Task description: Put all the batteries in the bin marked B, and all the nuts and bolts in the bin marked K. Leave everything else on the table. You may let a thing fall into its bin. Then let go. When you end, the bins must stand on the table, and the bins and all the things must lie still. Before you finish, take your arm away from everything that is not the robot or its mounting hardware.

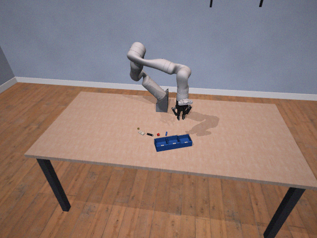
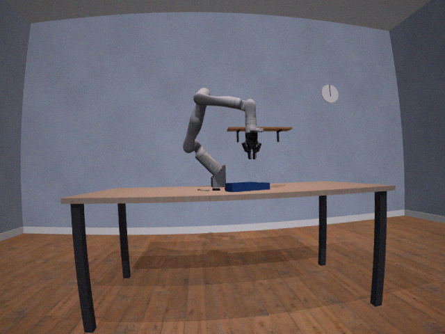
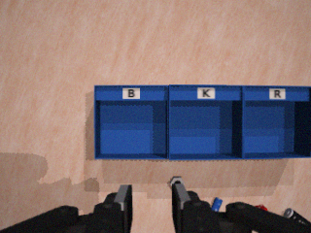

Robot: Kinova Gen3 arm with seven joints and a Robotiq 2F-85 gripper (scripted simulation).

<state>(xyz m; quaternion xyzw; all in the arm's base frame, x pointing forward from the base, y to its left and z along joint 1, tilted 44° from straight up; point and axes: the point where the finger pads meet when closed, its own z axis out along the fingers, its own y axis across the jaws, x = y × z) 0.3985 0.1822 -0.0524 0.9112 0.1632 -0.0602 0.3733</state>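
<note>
The brass nut is 90 mm behind my hand, 320 mm to the right of it and 200 mm below it. Also, from my hand: grey nut (20 mm behind, 40 mm to the right, 200 mm below); then blue battery (50 mm behind, 100 mm to the right, 190 mm below); then blue bin (60 mm ahead, 40 mm to the right, 180 mm below).
</note>
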